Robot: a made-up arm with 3 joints. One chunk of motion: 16 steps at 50 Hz.
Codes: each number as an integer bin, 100 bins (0 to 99) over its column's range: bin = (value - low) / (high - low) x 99, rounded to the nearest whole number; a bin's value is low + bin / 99 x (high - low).
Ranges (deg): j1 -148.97..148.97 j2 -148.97..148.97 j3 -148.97..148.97
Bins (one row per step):
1: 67 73 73
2: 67 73 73
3: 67 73 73
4: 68 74 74
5: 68 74 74
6: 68 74 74
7: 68 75 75
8: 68 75 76
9: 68 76 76
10: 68 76 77
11: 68 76 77
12: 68 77 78
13: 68 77 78
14: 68 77 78
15: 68 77 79
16: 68 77 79
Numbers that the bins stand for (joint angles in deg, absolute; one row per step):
1: 52.67 70.72 70.72
2: 52.67 70.72 70.72
3: 52.67 70.72 70.72
4: 55.68 73.73 73.73
5: 55.68 73.73 73.73
6: 55.68 73.73 73.73
7: 55.68 76.74 76.74
8: 55.68 76.74 79.75
9: 55.68 79.75 79.75
10: 55.68 79.75 82.76
11: 55.68 79.75 82.76
12: 55.68 82.76 85.77
13: 55.68 82.76 85.77
14: 55.68 82.76 85.77
15: 55.68 82.76 88.78
16: 55.68 82.76 88.78

